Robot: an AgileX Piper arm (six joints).
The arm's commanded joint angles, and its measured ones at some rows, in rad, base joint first. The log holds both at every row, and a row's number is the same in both.
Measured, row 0: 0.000 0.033 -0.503 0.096 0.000 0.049
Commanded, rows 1 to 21: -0.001 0.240 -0.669 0.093 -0.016 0.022; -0.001 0.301 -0.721 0.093 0.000 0.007; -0.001 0.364 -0.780 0.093 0.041 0.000; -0.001 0.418 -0.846 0.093 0.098 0.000; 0.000 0.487 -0.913 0.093 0.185 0.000; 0.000 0.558 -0.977 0.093 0.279 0.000; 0.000 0.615 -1.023 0.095 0.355 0.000; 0.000 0.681 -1.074 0.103 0.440 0.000; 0.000 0.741 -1.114 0.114 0.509 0.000; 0.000 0.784 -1.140 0.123 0.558 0.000; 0.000 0.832 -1.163 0.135 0.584 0.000; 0.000 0.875 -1.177 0.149 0.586 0.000; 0.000 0.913 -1.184 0.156 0.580 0.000; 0.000 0.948 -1.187 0.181 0.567 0.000; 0.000 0.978 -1.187 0.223 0.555 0.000; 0.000 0.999 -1.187 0.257 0.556 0.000; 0.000 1.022 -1.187 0.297 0.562 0.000; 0.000 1.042 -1.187 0.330 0.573 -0.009; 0.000 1.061 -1.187 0.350 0.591 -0.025; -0.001 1.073 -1.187 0.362 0.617 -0.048; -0.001 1.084 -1.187 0.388 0.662 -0.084
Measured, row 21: 0.000 1.038 -1.174 0.300 0.574 0.000
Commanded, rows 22 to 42: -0.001 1.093 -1.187 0.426 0.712 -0.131; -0.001 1.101 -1.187 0.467 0.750 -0.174; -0.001 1.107 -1.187 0.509 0.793 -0.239; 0.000 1.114 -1.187 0.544 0.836 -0.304; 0.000 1.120 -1.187 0.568 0.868 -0.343; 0.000 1.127 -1.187 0.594 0.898 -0.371; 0.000 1.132 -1.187 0.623 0.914 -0.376; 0.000 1.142 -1.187 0.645 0.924 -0.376; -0.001 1.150 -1.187 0.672 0.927 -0.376; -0.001 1.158 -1.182 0.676 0.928 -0.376; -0.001 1.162 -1.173 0.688 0.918 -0.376; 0.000 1.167 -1.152 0.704 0.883 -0.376; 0.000 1.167 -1.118 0.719 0.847 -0.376; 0.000 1.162 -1.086 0.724 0.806 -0.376; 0.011 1.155 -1.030 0.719 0.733 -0.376; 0.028 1.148 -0.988 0.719 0.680 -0.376; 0.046 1.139 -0.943 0.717 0.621 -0.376; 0.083 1.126 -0.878 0.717 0.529 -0.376; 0.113 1.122 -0.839 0.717 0.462 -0.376; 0.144 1.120 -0.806 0.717 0.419 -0.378; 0.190 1.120 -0.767 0.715 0.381 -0.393
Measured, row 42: 0.070 1.141 -0.908 0.712 0.588 -0.366
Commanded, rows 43 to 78: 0.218 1.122 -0.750 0.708 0.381 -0.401; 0.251 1.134 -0.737 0.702 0.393 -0.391; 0.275 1.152 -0.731 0.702 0.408 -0.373; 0.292 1.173 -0.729 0.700 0.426 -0.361; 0.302 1.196 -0.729 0.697 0.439 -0.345; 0.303 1.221 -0.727 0.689 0.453 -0.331; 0.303 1.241 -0.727 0.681 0.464 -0.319; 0.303 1.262 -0.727 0.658 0.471 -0.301; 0.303 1.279 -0.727 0.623 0.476 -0.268; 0.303 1.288 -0.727 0.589 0.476 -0.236; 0.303 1.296 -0.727 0.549 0.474 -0.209; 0.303 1.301 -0.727 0.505 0.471 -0.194; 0.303 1.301 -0.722 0.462 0.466 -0.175; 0.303 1.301 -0.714 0.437 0.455 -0.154; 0.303 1.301 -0.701 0.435 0.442 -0.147; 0.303 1.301 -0.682 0.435 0.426 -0.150; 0.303 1.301 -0.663 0.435 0.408 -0.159; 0.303 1.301 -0.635 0.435 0.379 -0.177; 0.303 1.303 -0.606 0.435 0.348 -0.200; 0.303 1.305 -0.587 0.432 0.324 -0.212; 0.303 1.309 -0.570 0.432 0.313 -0.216; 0.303 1.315 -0.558 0.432 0.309 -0.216; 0.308 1.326 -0.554 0.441 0.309 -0.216; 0.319 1.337 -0.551 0.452 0.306 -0.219; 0.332 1.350 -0.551 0.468 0.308 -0.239; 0.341 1.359 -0.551 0.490 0.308 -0.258; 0.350 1.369 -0.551 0.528 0.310 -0.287; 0.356 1.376 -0.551 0.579 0.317 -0.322; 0.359 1.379 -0.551 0.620 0.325 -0.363; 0.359 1.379 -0.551 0.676 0.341 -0.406; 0.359 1.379 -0.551 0.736 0.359 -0.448; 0.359 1.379 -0.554 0.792 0.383 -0.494; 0.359 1.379 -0.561 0.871 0.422 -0.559; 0.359 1.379 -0.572 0.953 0.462 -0.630; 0.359 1.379 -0.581 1.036 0.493 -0.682; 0.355 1.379 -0.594 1.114 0.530 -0.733
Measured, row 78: 0.357 1.378 -0.559 0.837 0.412 -0.515
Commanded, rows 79 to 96: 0.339 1.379 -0.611 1.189 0.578 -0.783; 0.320 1.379 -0.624 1.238 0.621 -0.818; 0.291 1.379 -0.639 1.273 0.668 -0.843; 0.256 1.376 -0.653 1.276 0.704 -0.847; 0.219 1.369 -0.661 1.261 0.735 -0.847; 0.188 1.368 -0.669 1.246 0.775 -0.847; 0.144 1.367 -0.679 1.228 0.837 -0.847; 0.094 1.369 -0.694 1.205 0.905 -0.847; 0.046 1.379 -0.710 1.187 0.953 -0.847; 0.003 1.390 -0.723 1.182 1.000 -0.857; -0.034 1.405 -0.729 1.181 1.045 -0.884; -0.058 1.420 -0.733 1.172 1.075 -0.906; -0.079 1.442 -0.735 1.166 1.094 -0.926; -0.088 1.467 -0.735 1.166 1.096 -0.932; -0.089 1.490 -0.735 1.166 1.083 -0.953; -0.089 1.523 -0.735 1.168 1.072 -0.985; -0.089 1.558 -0.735 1.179 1.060 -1.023; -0.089 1.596 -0.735 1.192 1.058 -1.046
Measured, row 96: -0.079 1.491 -0.728 1.179 1.061 -0.935
